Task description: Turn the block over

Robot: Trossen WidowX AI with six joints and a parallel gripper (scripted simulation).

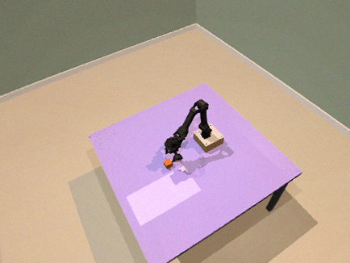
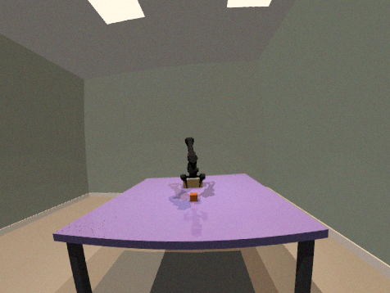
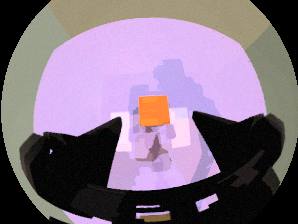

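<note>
The block is 7 cm below my gripper tip.
</note>
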